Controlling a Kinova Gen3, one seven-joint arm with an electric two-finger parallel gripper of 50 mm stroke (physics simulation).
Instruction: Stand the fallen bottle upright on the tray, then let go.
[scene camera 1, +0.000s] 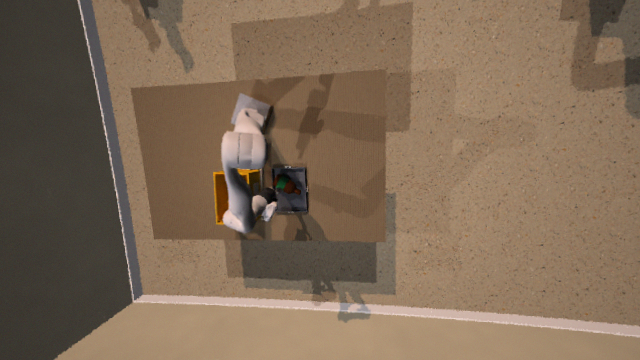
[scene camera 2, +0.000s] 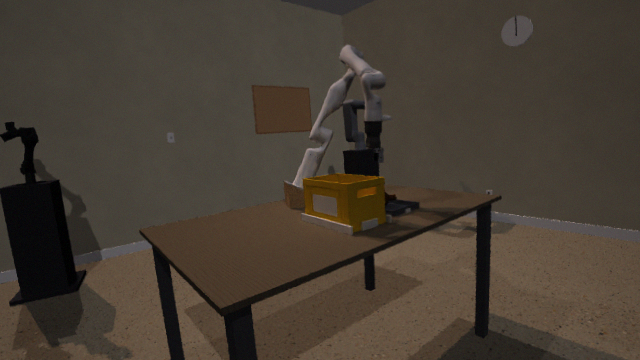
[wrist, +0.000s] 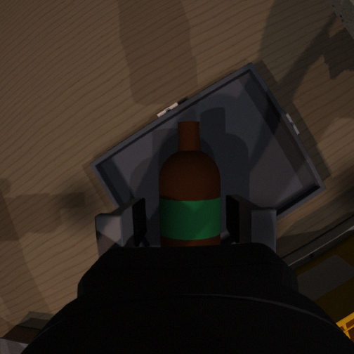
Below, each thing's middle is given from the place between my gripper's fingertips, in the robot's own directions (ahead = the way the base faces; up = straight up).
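Brown bottle (wrist: 189, 180): 10 mm behind my hand, 170 mm below.
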